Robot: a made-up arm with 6 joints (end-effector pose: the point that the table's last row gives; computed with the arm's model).
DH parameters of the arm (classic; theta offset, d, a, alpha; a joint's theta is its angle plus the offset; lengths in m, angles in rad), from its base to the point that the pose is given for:
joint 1: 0 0.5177 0.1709 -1.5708
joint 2: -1.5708 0 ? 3.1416
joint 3: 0 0 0.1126 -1.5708
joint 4: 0 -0.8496 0 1.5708
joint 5: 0 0 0 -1.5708
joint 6: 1.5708 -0.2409 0 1.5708
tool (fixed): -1.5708 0 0 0
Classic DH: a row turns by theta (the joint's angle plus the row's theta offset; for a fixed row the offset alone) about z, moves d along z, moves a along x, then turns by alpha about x.
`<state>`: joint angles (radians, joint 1 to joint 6).
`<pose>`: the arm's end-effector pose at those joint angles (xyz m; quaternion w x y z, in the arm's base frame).
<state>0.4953 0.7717 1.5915 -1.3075 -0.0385 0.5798</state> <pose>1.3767 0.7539 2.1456 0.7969 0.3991 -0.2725 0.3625</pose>
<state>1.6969 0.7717 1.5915 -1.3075 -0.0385 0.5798</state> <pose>-0.2063 1.5560 2.1456 0.4524 0.4832 0.0008 0.7495</pose>
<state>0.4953 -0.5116 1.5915 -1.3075 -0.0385 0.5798</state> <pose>-0.8784 -0.4644 2.3205 0.3814 0.3555 -0.7411 0.4230</pose>
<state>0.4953 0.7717 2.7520 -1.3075 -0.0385 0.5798</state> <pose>0.3221 0.1842 2.2296 0.4311 0.3666 -0.7067 0.4247</pose>
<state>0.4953 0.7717 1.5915 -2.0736 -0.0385 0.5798</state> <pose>1.3727 0.7508 2.1503 0.5836 0.6674 -0.1284 0.4444</pose>
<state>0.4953 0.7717 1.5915 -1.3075 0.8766 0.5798</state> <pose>1.3814 0.5431 2.1168 0.7020 0.5580 -0.4424 -0.0151</pose>
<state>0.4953 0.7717 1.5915 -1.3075 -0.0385 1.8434</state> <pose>1.3767 0.7539 2.1456 0.8788 -0.1486 -0.4340 0.1316</pose>
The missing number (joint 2, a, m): 1.0543
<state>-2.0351 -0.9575 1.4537 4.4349 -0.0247 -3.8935</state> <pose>0.7125 1.4099 1.7669 0.0316 0.8230 0.3845 0.4169</pose>
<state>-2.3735 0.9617 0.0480 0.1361 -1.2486 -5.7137</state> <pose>-1.1083 -1.0275 0.3183 0.3809 0.7129 0.4997 -0.3115</pose>
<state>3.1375 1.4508 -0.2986 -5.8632 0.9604 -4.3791</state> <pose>-1.3307 -0.0750 -0.3801 0.4233 0.0537 0.7613 -0.4882</pose>
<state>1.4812 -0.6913 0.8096 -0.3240 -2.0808 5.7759</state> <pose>-0.0992 -0.3562 2.0541 0.6272 -0.0610 0.3679 0.6838</pose>
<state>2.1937 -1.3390 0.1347 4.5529 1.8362 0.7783</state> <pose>0.6848 -0.5600 1.5499 0.4377 0.8113 0.3857 0.0380</pose>
